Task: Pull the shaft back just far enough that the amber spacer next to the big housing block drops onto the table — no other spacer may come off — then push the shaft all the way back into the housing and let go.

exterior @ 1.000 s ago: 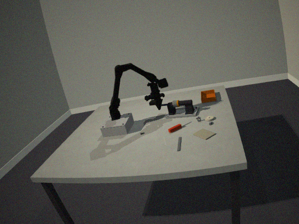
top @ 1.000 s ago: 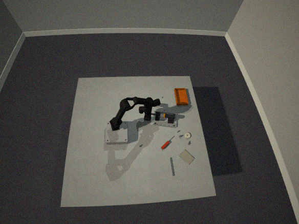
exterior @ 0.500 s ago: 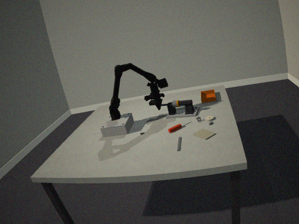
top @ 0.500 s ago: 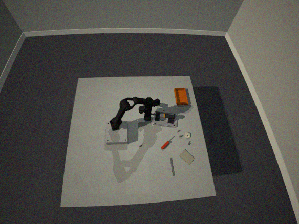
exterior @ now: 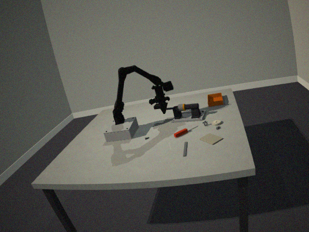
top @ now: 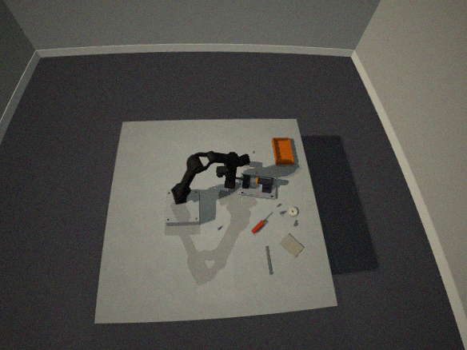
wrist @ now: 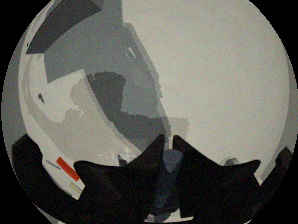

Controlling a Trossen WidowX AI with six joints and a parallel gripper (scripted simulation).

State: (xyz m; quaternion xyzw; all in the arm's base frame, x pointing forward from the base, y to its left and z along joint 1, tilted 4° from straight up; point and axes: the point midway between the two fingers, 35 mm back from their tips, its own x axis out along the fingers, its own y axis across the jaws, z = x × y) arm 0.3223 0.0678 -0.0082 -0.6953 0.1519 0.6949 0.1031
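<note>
The shaft lies 70 mm ahead of my gripper tip, 30 mm to the right of it and 30 mm above it. The rest, counted from my gripper tip: white disc: 330 mm ahead, 280 mm to the right, 40 mm below; then amber spacer: 150 mm ahead, 60 mm to the right, 30 mm above; then orange bin: 420 mm ahead, 150 mm to the left, 40 mm below.
</note>
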